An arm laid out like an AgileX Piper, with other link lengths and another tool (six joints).
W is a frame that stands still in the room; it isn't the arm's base.
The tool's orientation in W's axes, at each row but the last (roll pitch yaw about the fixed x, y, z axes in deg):
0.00 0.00 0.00
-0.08 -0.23 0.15
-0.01 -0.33 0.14
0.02 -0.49 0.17
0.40 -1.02 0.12
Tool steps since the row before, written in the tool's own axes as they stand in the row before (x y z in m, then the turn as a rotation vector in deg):
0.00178 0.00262 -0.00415 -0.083 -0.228 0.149
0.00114 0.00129 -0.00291 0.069 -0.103 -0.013
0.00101 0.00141 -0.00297 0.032 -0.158 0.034
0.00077 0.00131 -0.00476 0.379 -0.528 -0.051
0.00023 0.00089 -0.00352 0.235 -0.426 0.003
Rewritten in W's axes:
0.00178 0.00262 -0.00415 -0.083 -0.228 0.149
0.00115 0.00129 -0.00291 0.069 -0.103 -0.013
0.00102 0.00141 -0.00296 0.032 -0.158 0.034
0.00081 0.00131 -0.00475 0.381 -0.527 -0.048
0.00029 0.00092 -0.00351 0.236 -0.426 0.004

